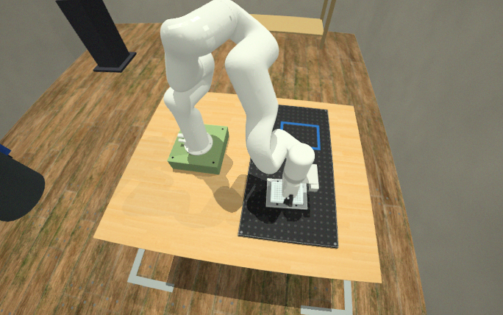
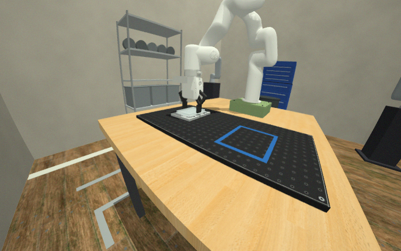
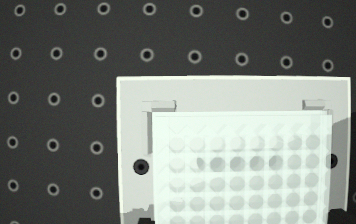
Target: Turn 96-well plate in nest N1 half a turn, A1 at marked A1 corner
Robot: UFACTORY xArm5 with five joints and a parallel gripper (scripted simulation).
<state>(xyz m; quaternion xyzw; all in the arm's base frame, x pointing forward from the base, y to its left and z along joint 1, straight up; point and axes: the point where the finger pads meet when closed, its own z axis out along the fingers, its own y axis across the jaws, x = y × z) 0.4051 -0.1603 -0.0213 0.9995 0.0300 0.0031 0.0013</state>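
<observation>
Right now my hand is 1 cm above the white 96-well plate. The rest, counted from my hand: plate nest N1: 3 cm below.
</observation>
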